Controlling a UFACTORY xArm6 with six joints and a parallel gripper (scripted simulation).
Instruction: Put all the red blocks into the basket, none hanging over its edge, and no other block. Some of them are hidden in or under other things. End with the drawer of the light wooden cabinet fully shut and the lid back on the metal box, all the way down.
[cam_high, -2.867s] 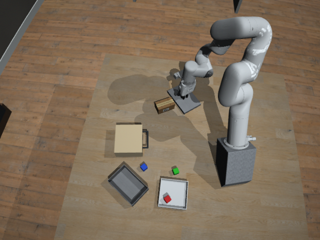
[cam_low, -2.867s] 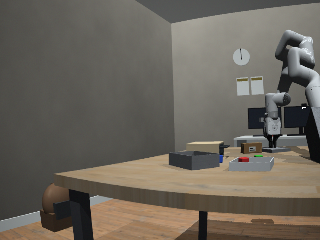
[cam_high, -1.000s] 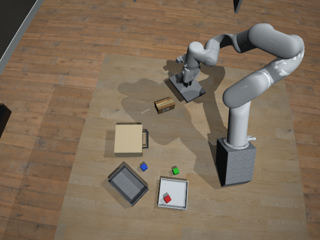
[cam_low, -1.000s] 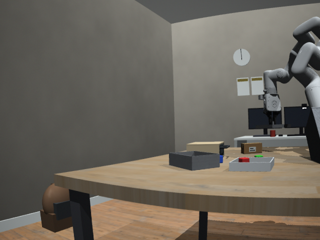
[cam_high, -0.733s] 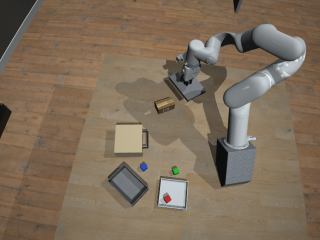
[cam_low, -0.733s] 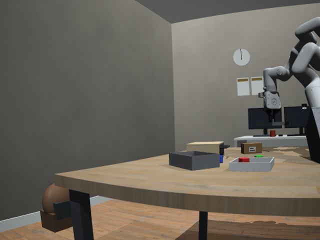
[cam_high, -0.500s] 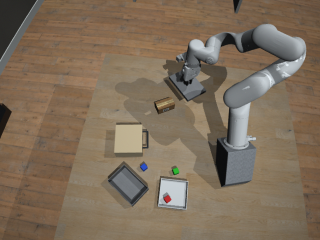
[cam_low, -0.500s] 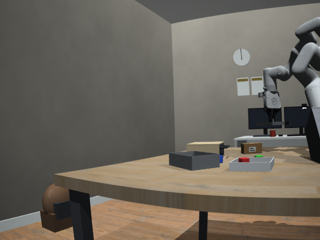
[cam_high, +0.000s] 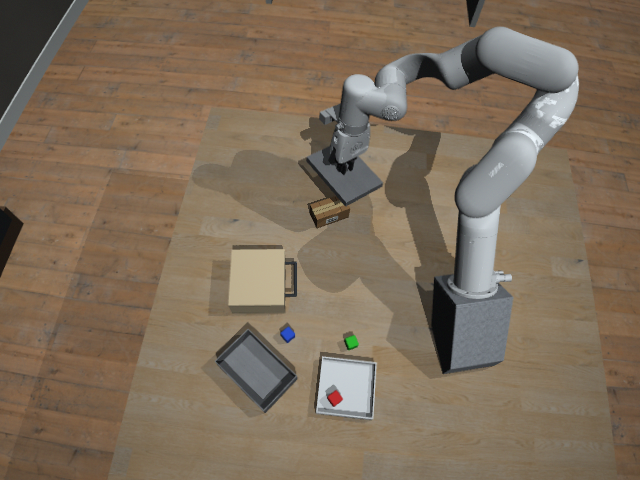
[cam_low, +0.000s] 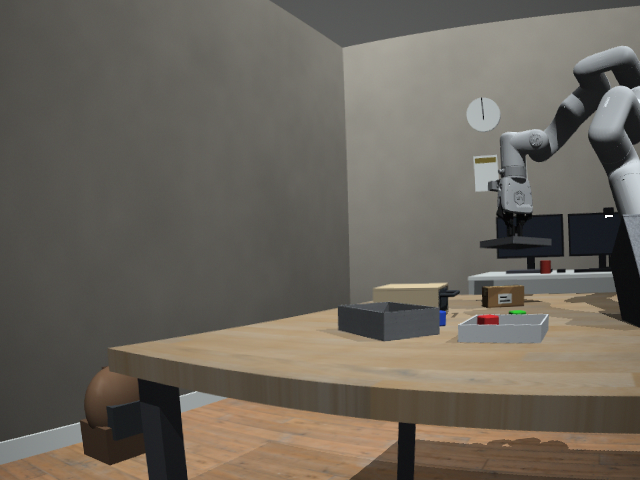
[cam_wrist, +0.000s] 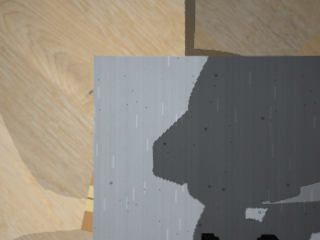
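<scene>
Right now the grey metal box is 530 mm to the left of my hand, 230 mm ahead of it and 180 mm below it. Round my hand: brown cardboard box: 170 mm below, 50 mm to the left, 30 mm ahead; then grey lid: 30 mm below; then drawer: 280 mm to the left, 220 mm ahead, 170 mm below.
</scene>
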